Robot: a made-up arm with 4 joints.
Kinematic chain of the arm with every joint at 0, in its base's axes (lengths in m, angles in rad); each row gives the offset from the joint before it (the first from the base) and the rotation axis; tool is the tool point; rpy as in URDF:
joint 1: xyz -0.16 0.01 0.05 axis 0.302 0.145 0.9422
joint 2: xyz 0.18 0 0.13 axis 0.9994 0.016 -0.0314
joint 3: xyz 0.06 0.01 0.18 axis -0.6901 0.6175 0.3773
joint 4: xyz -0.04 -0.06 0 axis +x
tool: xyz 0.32 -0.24 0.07 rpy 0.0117 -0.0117 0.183
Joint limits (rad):
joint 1: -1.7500..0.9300
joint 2: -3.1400..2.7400
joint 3: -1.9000..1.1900
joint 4: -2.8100..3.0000
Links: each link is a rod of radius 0.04 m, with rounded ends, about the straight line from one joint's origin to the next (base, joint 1, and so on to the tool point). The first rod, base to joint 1, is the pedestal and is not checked.
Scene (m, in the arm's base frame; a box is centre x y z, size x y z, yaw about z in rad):
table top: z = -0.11
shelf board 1: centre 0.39 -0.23 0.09 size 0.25 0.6 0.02 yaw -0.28
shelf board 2: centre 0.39 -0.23 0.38 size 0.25 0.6 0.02 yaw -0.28
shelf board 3: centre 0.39 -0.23 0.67 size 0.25 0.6 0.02 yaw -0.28
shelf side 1: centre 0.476 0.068 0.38 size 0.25 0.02 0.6 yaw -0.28
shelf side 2: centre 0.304 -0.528 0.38 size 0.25 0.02 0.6 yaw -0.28
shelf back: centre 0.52 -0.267 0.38 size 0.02 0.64 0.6 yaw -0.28
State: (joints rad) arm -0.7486 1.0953 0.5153 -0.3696
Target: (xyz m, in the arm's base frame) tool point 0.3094 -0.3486 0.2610
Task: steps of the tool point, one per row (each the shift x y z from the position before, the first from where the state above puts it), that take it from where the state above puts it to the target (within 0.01 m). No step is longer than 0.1 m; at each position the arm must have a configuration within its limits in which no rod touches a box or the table.
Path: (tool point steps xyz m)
1: 0.0164 0.0140 -0.0132
2: 0.0120 0.0192 -0.0168
3: 0.0066 0.0238 -0.0194
4: 0.0014 0.0280 -0.0210
5: -0.0030 0.0317 -0.0216
6: 0.0159 0.0463 -0.0044
7: 0.0006 0.0449 -0.0009
8: -0.0101 0.0440 0.0054
9: -0.0161 0.0445 0.0108
10: 0.0570 -0.0160 -0.0112
11: 0.0544 -0.0096 -0.0047
12: 0.0468 -0.0078 0.0025
13: 0.0355 -0.0109 0.0070
14: 0.0221 -0.0178 0.0064

